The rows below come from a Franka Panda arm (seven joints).
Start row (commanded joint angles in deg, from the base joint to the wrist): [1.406 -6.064 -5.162 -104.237 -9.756 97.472 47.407]
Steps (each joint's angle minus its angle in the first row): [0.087 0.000 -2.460 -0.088 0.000 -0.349 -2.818]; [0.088 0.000 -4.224 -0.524 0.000 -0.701 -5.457]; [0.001 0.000 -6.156 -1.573 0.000 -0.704 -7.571]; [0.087 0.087 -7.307 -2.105 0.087 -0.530 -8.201]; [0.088 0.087 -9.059 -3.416 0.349 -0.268 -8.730]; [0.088 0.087 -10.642 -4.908 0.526 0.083 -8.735]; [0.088 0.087 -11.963 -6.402 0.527 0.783 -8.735]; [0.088 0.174 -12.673 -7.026 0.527 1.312 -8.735]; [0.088 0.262 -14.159 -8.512 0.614 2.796 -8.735]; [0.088 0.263 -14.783 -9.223 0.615 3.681 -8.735]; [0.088 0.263 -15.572 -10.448 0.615 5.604 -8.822]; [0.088 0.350 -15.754 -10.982 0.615 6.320 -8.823]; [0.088 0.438 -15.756 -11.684 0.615 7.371 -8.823]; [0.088 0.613 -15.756 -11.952 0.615 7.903 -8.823]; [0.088 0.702 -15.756 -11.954 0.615 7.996 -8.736]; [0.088 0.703 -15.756 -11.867 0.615 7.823 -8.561]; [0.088 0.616 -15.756 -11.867 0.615 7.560 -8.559]
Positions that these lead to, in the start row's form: [1.493 -6.064 -7.622 -104.325 -9.756 97.123 44.589]; [1.494 -6.064 -9.386 -104.761 -9.756 96.771 41.950]; [1.407 -6.064 -11.318 -105.810 -9.756 96.768 39.836]; [1.493 -5.977 -12.469 -106.342 -9.669 96.942 39.206]; [1.494 -5.977 -14.221 -107.653 -9.407 97.204 38.677]; [1.494 -5.977 -15.804 -109.145 -9.230 97.555 38.672]; [1.494 -5.977 -17.125 -110.639 -9.229 98.255 38.672]; [1.494 -5.890 -17.835 -111.263 -9.229 98.784 38.672]; [1.494 -5.802 -19.321 -112.749 -9.142 100.268 38.672]; [1.494 -5.801 -19.945 -113.460 -9.141 101.153 38.672]; [1.494 -5.801 -20.734 -114.685 -9.141 103.076 38.585]; [1.494 -5.714 -20.916 -115.219 -9.141 103.792 38.584]; [1.494 -5.626 -20.918 -115.921 -9.141 104.843 38.584]; [1.494 -5.451 -20.918 -116.189 -9.141 105.375 38.584]; [1.494 -5.362 -20.918 -116.191 -9.141 105.468 38.671]; [1.494 -5.361 -20.918 -116.104 -9.141 105.295 38.846]; [1.494 -5.448 -20.918 -116.104 -9.141 105.032 38.848]
